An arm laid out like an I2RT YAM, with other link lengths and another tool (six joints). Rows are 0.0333 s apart.
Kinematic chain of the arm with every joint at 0, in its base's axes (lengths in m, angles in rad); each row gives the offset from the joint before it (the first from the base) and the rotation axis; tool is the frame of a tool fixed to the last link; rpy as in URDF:
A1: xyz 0 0 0.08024 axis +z
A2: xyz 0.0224 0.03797 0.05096 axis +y
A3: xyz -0.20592 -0.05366 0 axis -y
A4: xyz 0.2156 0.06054 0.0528 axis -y
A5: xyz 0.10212 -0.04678 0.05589 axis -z
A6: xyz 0.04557 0 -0.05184 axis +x
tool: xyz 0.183 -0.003 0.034 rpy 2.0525 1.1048 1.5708
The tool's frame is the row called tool.
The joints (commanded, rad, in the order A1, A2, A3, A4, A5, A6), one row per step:
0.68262 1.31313 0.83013 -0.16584 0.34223 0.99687
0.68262 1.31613 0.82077 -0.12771 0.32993 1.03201
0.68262 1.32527 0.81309 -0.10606 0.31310 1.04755
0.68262 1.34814 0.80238 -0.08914 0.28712 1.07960
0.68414 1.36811 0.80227 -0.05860 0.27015 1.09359
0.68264 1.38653 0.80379 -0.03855 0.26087 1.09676
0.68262 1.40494 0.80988 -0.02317 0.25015 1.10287
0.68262 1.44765 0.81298 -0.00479 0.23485 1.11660
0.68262 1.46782 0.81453 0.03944 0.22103 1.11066
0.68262 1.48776 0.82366 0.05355 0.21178 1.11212
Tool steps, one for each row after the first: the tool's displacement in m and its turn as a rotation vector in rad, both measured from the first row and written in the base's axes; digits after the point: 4 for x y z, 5 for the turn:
0.0022 0.0044 0.0027 0.04994 -0.00754 -0.00981
0.0022 0.0086 -0.0006 0.07298 -0.00112 -0.00494
-0.0001 0.0132 -0.0132 0.09943 0.02988 -0.00299
0.0016 0.0198 -0.0151 0.12453 0.03236 0.00460
0.0035 0.0230 -0.0176 0.13310 0.03451 0.00886
0.0052 0.0272 -0.0194 0.14450 0.03820 0.01410
0.0052 0.0313 -0.0331 0.14863 0.06485 0.01680
0.0095 0.0387 -0.0301 0.16596 0.04915 0.03318
0.0115 0.0429 -0.0315 0.17312 0.05087 0.03999

